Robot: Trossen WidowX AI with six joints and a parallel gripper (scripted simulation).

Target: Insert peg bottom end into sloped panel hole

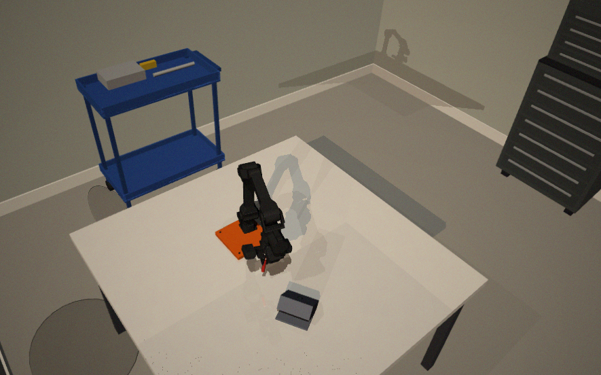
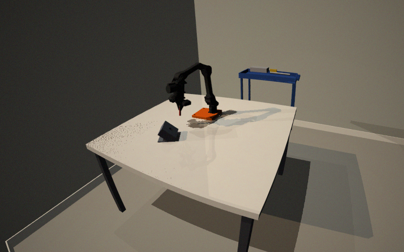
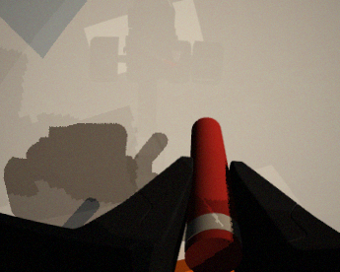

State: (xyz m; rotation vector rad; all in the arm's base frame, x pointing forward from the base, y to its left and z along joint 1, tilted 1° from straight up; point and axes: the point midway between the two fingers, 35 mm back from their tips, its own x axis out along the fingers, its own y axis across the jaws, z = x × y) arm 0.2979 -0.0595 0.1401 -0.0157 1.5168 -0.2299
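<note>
Right now the dark grey sloped panel is 18 cm ahead of my gripper tip, 8 cm below it and 6 cm to the left of it.
</note>
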